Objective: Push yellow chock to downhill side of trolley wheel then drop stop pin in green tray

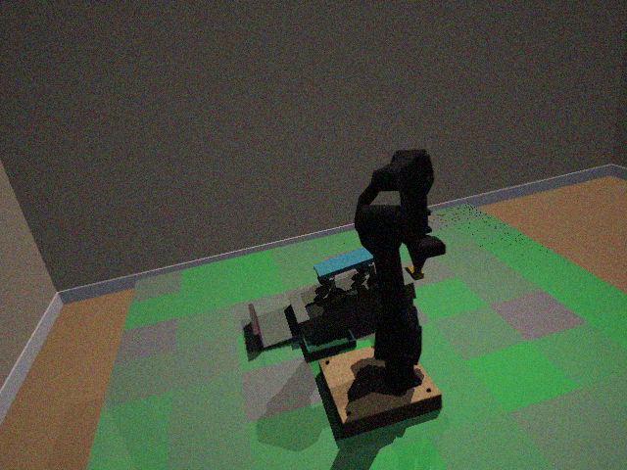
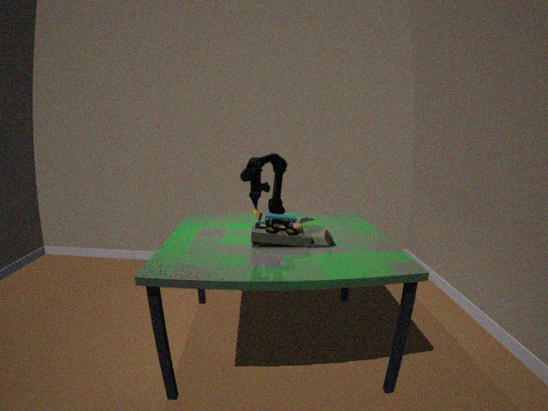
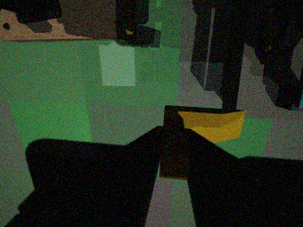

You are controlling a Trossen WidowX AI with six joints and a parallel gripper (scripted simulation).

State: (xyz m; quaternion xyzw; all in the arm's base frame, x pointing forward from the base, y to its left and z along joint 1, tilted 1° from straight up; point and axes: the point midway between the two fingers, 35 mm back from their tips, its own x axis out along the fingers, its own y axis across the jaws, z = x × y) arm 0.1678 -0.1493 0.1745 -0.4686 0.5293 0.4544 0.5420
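Right now the yellow chock is 20 mm ahead of my gripper tip and 10 mm below it. The rest, counted from my gripper tip: red-headed stop pin 130 mm ahead, 40 mm below, 10 mm to the left; then trolley 160 mm ahead, 110 mm to the left, 60 mm below; then grey ramp 160 mm ahead, 130 mm below, 120 mm to the left.
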